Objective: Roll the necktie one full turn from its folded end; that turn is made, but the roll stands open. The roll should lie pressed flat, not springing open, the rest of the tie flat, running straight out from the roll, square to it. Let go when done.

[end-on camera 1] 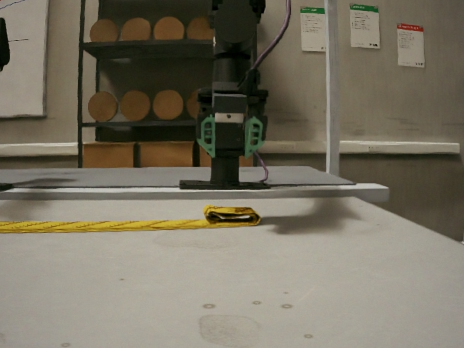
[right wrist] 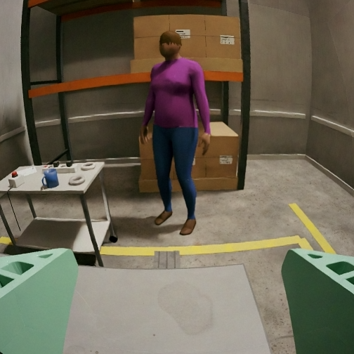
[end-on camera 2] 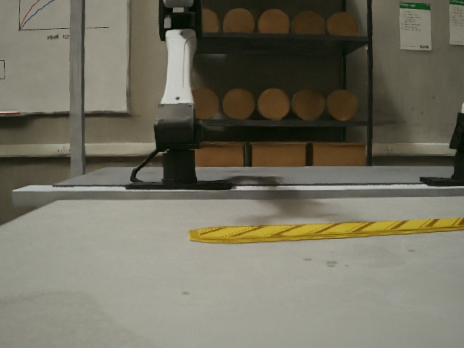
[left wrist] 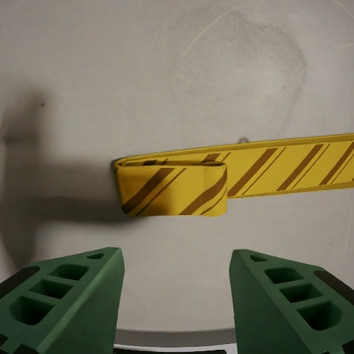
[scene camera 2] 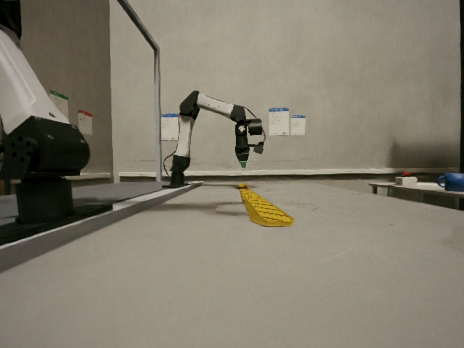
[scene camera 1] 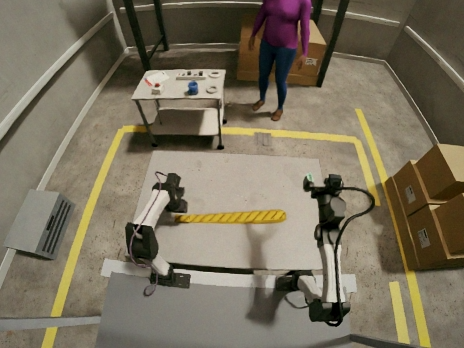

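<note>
The yellow necktie with brown stripes [scene camera 1: 235, 217] [scene camera 2: 267, 210] [end-on camera 2: 310, 231] [left wrist: 290, 167] lies flat on the table, running fairly straight to the right from its roll. The roll [end-on camera 1: 232, 210] [left wrist: 172, 192] at the left end is low and flattened, with a narrow gap inside that shows in end-on camera 1. Its turns look roughly in line with the tie. My left gripper [end-on camera 1: 230, 152] [scene camera 2: 243, 166] [left wrist: 176, 259] is open and empty, above the roll and not touching it. My right gripper [right wrist: 179, 265] is open and empty, raised away from the tie at the right.
A white cart [scene camera 1: 175, 86] with a blue mug [scene camera 1: 193, 88] stands behind the table. A person [scene camera 1: 278, 50] [right wrist: 175, 115] stands beyond it. Cardboard boxes [scene camera 1: 425, 215] are stacked at the right. A grey cabinet [scene camera 1: 37, 220] stands at the left.
</note>
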